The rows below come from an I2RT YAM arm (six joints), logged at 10 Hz.
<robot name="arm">
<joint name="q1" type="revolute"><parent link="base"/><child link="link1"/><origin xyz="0 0 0.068" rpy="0 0 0"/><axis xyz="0 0 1"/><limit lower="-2.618" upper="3.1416"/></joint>
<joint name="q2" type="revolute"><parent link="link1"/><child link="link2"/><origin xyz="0.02 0.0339 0.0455" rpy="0 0 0"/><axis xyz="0 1 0"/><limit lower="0" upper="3.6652"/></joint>
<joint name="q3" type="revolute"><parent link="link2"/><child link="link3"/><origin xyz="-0.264 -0.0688 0" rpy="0 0 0"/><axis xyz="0 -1 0"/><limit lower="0" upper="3.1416"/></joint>
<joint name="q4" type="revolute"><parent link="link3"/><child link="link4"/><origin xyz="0.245 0.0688 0.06" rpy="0 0 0"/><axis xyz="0 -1 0"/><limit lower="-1.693" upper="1.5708"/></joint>
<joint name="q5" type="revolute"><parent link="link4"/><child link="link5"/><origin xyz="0.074 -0.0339 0.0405" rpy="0 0 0"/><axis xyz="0 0 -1"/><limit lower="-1.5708" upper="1.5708"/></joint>
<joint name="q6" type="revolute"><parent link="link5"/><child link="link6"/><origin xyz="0.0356 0 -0.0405" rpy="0 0 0"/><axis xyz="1 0 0"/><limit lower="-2.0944" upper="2.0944"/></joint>
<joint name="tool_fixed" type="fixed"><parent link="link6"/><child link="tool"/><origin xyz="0 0 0" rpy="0 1.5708 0"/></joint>
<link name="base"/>
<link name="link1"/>
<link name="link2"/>
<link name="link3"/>
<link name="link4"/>
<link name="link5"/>
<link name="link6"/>
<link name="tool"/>
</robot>
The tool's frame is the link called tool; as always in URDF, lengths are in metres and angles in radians.
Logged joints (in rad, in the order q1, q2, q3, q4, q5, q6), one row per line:
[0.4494, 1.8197, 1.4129, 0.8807, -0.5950, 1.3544]
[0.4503, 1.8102, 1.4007, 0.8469, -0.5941, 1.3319]
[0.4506, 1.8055, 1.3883, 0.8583, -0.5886, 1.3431]
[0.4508, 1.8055, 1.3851, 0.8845, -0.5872, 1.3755]
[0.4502, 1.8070, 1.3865, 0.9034, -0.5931, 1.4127]
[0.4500, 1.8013, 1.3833, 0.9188, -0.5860, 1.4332]
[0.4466, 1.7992, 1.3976, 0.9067, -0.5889, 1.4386]
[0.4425, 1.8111, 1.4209, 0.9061, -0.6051, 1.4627]
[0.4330, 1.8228, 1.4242, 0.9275, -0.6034, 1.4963]
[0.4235, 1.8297, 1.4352, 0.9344, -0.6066, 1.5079]
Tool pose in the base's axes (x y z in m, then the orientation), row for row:
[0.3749, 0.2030, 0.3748, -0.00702, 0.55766, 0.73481, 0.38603]
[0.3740, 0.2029, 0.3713, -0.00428, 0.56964, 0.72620, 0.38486]
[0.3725, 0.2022, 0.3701, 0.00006, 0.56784, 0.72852, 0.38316]
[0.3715, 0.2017, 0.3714, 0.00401, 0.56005, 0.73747, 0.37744]
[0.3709, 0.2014, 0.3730, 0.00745, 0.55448, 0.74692, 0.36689]
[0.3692, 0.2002, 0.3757, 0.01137, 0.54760, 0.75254, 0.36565]
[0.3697, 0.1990, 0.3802, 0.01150, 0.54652, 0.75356, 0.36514]
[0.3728, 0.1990, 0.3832, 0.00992, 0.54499, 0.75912, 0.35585]
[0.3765, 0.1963, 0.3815, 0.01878, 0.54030, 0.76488, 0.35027]
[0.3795, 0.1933, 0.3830, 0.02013, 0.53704, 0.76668, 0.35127]
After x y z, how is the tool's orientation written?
As a quaternion, x y z w.
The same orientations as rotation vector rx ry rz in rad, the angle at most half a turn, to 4 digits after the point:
[-0.0179, 1.4200, 1.8711]
[-0.0109, 1.4513, 1.8502]
[0.0002, 1.4479, 1.8576]
[0.0103, 1.4318, 1.8854]
[0.0191, 1.4247, 1.9192]
[0.0292, 1.4079, 1.9347]
[0.0296, 1.4054, 1.9378]
[0.0256, 1.4077, 1.9608]
[0.0486, 1.3993, 1.9810]
[0.0521, 1.3902, 1.9847]

